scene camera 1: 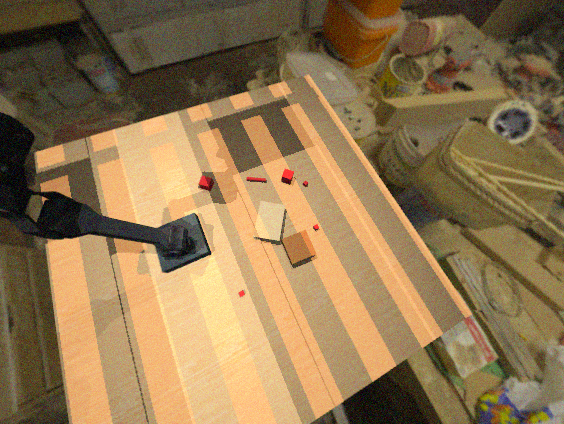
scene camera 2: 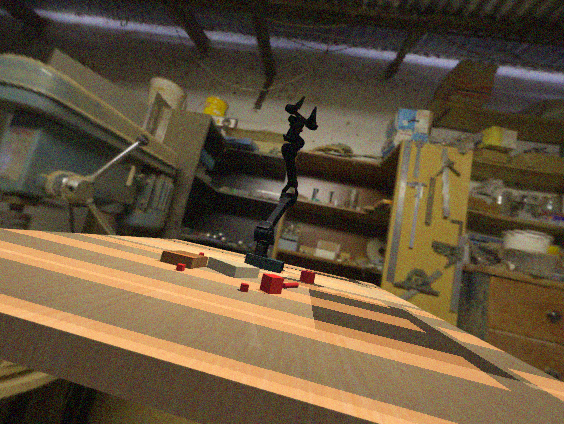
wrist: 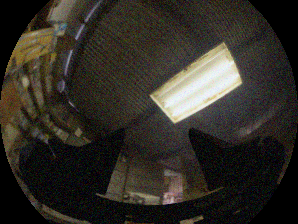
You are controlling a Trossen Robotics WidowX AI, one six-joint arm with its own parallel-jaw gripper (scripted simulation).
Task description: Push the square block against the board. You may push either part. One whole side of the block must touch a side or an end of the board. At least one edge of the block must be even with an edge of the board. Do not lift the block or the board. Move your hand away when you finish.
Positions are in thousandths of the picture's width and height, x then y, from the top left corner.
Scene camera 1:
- brown square block: 529, 584
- pale board: 476, 534
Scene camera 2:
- pale board: 410, 631
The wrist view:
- my gripper: 529, 592
